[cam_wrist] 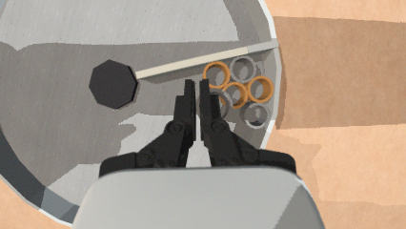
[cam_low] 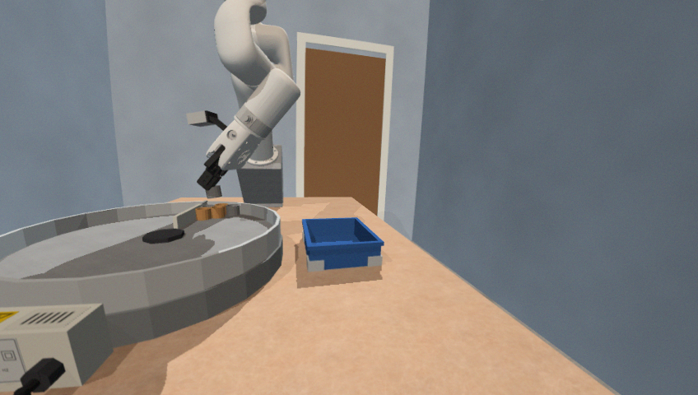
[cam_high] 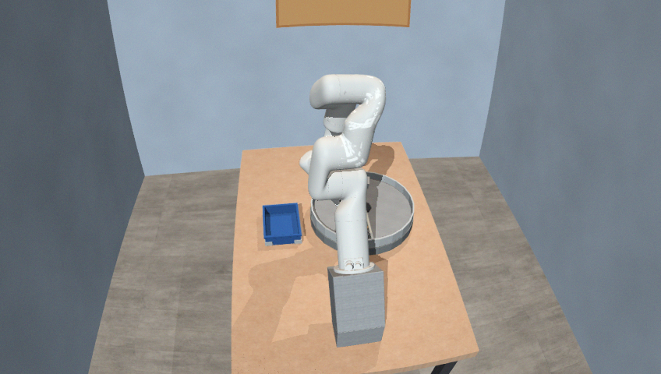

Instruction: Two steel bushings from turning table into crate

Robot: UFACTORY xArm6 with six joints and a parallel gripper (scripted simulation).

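My hand is 290 mm to the right of the blue crate, 130 mm above it and 20 mm short of it. The rest, counted from my hand: turning table 110 mm ahead, 100 mm below, 30 mm to the right.
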